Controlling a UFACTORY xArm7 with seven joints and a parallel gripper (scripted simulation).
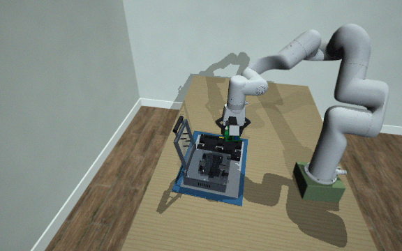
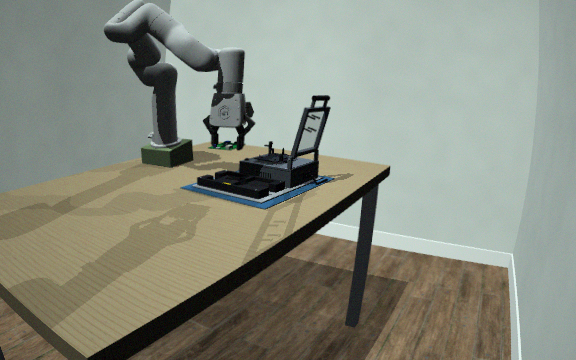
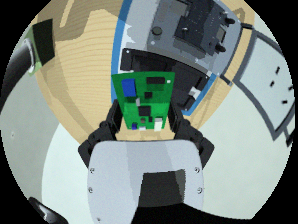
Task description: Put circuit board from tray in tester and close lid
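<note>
Right now the green circuit board is right at my hand. Also, from my hand: lid (21 cm ahead, 14 cm to the left, 6 cm above); then tester plate (16 cm to the left, 9 cm ahead, 5 cm below).
</note>
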